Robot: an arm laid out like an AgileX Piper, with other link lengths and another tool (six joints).
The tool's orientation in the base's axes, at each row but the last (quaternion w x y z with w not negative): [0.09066, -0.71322, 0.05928, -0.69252]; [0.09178, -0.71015, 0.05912, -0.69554]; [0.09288, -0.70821, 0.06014, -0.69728]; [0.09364, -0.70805, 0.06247, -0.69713]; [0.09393, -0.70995, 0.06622, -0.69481]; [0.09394, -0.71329, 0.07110, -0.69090]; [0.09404, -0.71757, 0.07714, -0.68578]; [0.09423, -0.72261, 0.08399, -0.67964]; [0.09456, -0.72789, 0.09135, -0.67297]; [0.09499, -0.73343, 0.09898, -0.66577]
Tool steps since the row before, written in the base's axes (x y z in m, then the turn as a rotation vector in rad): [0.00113, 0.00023, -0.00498, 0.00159, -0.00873, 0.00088]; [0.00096, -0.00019, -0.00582, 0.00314, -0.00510, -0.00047]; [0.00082, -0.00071, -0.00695, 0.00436, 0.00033, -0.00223]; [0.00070, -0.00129, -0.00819, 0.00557, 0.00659, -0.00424]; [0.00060, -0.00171, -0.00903, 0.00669, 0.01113, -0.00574]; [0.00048, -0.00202, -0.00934, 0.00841, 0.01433, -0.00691]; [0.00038, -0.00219, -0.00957, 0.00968, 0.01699, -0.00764]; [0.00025, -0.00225, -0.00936, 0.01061, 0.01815, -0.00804]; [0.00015, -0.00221, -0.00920, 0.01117, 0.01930, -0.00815]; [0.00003, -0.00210, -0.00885, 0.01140, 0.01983, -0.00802]
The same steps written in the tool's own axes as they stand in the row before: [-0.00488, 0.00087, 0.00126, 0.00275, 0.00840, 0.00115]; [-0.00562, 0.00146, 0.00104, 0.00070, 0.00522, 0.00290]; [-0.00662, 0.00223, 0.00086, -0.00216, 0.00035, 0.00439]; [-0.00769, 0.00309, 0.00073, -0.00547, -0.00526, 0.00591]; [-0.00840, 0.00372, 0.00068, -0.00792, -0.00930, 0.00724]; [-0.00860, 0.00415, 0.00067, -0.00974, -0.01209, 0.00911]; [-0.00874, 0.00444, 0.00071, -0.01102, -0.01447, 0.01048]; [-0.00847, 0.00452, 0.00075, -0.01164, -0.01549, 0.01146]; [-0.00827, 0.00453, 0.00082, -0.01200, -0.01657, 0.01204]; [-0.00790, 0.00442, 0.00086, -0.01200, -0.01712, 0.01226]
